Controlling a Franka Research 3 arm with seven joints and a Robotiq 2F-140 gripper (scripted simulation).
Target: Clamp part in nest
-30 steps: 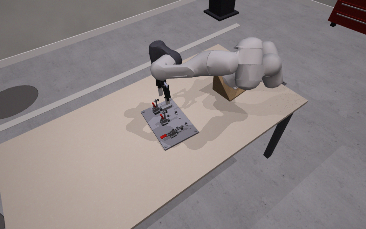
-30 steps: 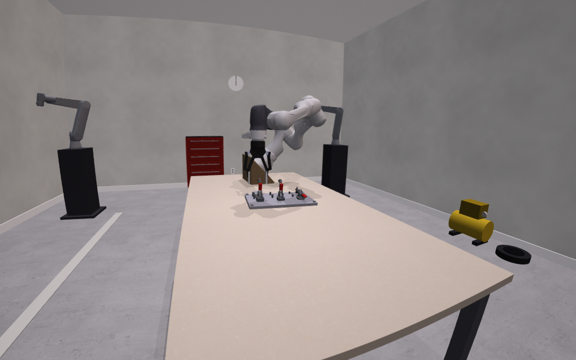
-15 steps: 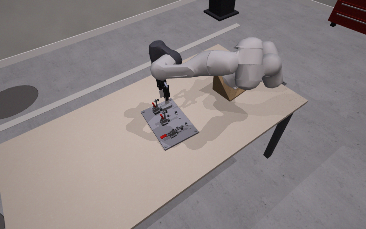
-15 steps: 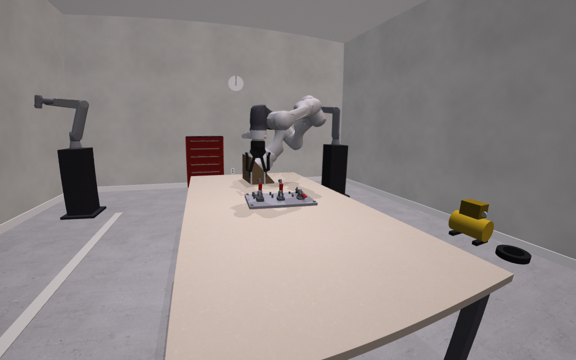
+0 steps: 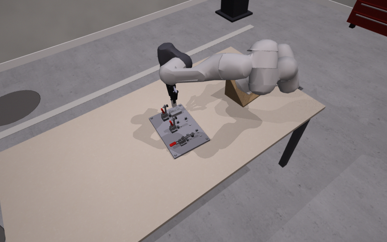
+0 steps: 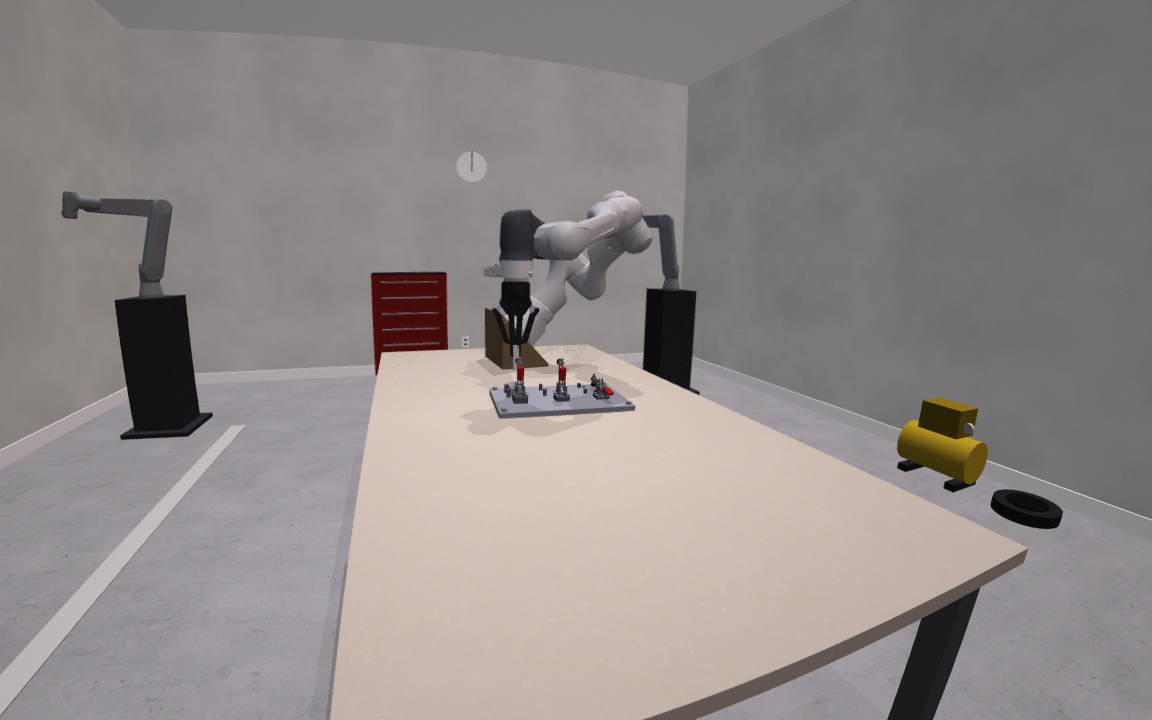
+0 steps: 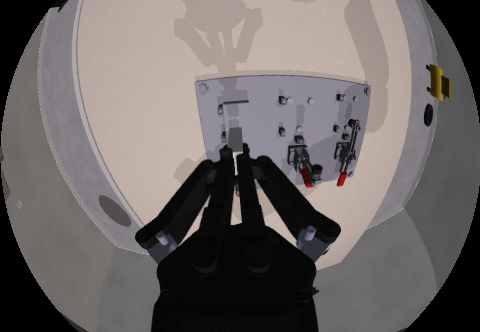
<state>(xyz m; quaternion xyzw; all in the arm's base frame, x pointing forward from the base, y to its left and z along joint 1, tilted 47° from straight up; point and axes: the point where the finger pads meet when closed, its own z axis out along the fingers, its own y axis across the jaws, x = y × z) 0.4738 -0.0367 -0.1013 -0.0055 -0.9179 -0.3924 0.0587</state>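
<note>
My hand is 9 cm above the part. From my hand the other things lie so: grey fixture plate 11 cm to the left, 11 cm below, 5 cm ahead.
</note>
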